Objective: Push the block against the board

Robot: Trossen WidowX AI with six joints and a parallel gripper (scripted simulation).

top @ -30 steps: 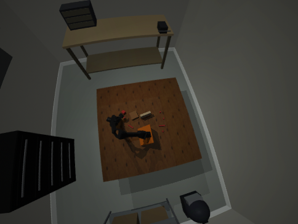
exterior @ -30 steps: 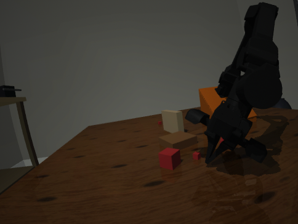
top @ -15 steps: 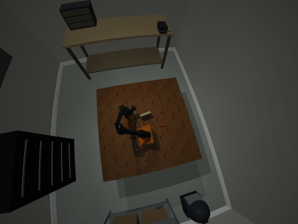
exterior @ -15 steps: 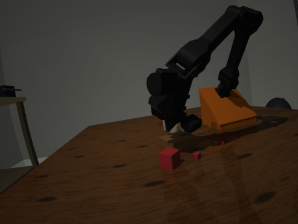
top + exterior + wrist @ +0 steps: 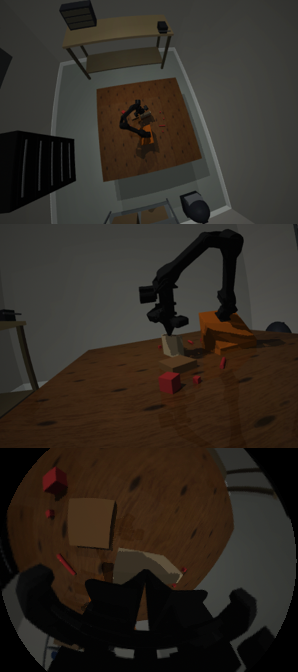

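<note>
Right now the board is 10 mm behind my gripper tip, 30 mm to the right of it and 50 mm below it. Round my gripper tip: square block 20 mm ahead, 130 mm to the left, 90 mm below.
</note>
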